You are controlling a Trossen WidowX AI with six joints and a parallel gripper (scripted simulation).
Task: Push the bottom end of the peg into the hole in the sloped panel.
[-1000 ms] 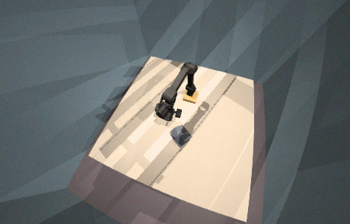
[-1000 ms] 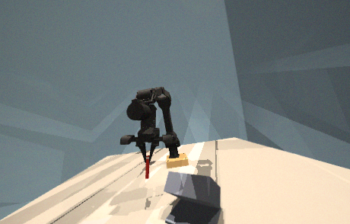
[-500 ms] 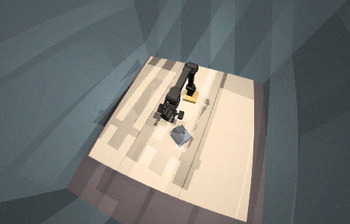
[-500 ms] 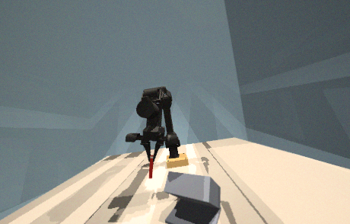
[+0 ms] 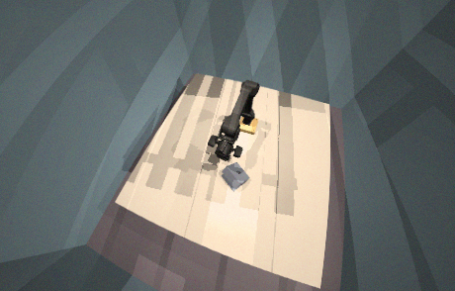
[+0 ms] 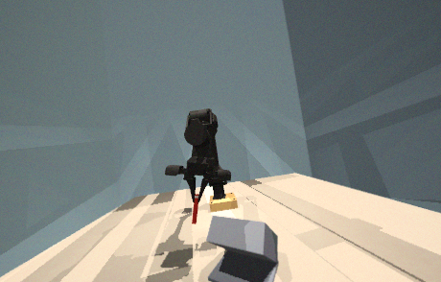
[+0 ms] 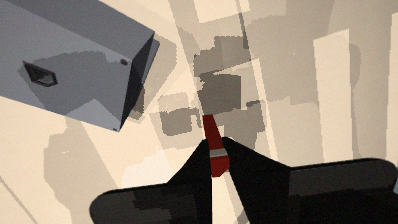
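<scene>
Right now my gripper tip is 70 mm short of the grey sloped panel, 120 mm to the right of it and 70 mm above it. Also, from my gripper tip: red peg right at my gripper tip.
</scene>
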